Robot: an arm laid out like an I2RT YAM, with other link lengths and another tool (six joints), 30 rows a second.
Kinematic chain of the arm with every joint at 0, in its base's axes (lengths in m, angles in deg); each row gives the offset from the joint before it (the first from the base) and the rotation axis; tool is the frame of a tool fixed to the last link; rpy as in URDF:
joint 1: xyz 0 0 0.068 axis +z
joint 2: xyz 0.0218 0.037 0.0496 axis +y
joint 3: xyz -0.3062 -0.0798 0 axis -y
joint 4: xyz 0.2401 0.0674 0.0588 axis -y
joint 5: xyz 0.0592 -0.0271 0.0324 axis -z
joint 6: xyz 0.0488 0 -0.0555 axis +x
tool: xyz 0.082 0.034 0.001 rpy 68.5 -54.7 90
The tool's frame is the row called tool.
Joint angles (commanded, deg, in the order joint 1, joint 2, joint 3, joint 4, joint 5, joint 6), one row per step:
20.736 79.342 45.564 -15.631 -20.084 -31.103
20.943 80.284 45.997 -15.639 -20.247 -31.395
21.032 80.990 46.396 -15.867 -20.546 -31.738
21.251 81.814 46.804 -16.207 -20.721 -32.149
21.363 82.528 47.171 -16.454 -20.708 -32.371
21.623 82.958 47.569 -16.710 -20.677 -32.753
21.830 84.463 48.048 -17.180 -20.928 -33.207
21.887 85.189 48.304 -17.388 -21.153 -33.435
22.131 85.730 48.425 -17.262 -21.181 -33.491
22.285 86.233 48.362 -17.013 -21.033 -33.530
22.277 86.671 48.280 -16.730 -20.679 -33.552
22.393 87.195 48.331 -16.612 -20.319 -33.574
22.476 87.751 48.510 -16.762 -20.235 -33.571
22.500 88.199 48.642 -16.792 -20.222 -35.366
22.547 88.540 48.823 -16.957 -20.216 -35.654
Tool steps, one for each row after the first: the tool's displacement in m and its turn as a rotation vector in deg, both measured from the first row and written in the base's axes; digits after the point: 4 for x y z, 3 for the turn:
0.0017 0.0020 -0.0019 -0.198 0.370 0.521
0.0026 0.0033 -0.0031 -0.324 0.766 1.049
0.0031 0.0049 -0.0051 -0.644 1.299 1.676
0.0042 0.0059 -0.0068 -0.958 1.732 1.942
0.0048 0.0073 -0.0072 -1.249 1.785 2.460
0.0056 0.0092 -0.0122 -1.780 3.008 3.162
0.0062 0.0101 -0.0144 -1.943 3.581 3.528
0.0066 0.0116 -0.0162 -2.054 3.830 3.831
0.0071 0.0123 -0.0187 -2.295 4.064 3.925
0.0083 0.0120 -0.0213 -2.651 4.178 3.720
0.0093 0.0123 -0.0238 -3.058 4.397 3.638
0.0098 0.0128 -0.0258 -3.309 4.867 3.674
0.0101 0.0125 -0.0280 -4.159 4.235 5.038
0.0105 0.0128 -0.0290 -4.391 4.385 5.304

